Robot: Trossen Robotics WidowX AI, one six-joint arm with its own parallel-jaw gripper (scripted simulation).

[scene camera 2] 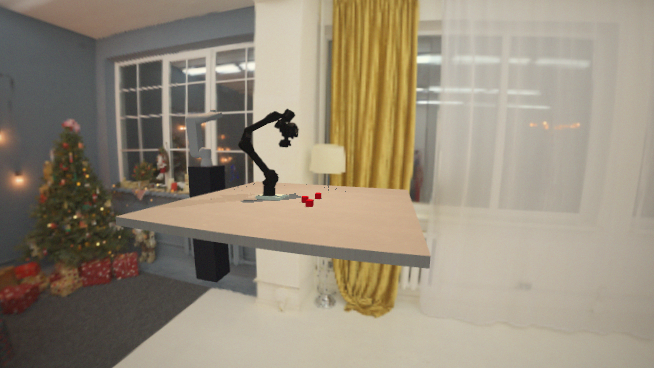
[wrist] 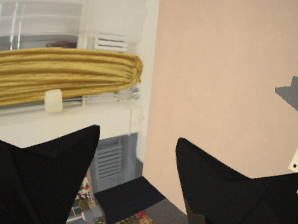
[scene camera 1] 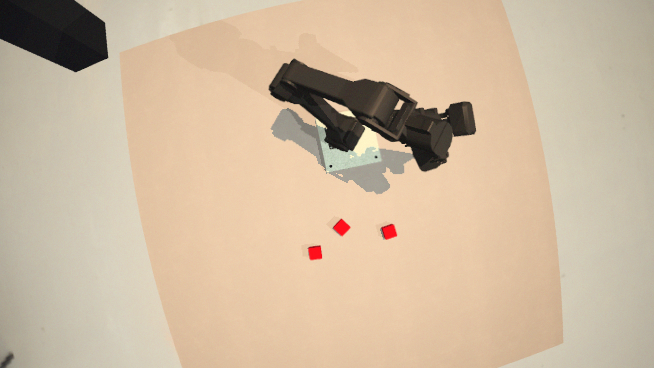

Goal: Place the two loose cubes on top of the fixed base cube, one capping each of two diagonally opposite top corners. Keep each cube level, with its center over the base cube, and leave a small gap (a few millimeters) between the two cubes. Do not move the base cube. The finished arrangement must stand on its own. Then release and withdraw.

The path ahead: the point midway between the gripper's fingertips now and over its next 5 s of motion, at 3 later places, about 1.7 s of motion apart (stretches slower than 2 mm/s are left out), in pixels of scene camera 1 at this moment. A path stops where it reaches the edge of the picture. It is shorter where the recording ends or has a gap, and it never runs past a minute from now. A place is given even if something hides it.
My gripper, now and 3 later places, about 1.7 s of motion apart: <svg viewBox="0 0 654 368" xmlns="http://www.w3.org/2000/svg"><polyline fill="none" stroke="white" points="457,122 348,232 342,227 344,232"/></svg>
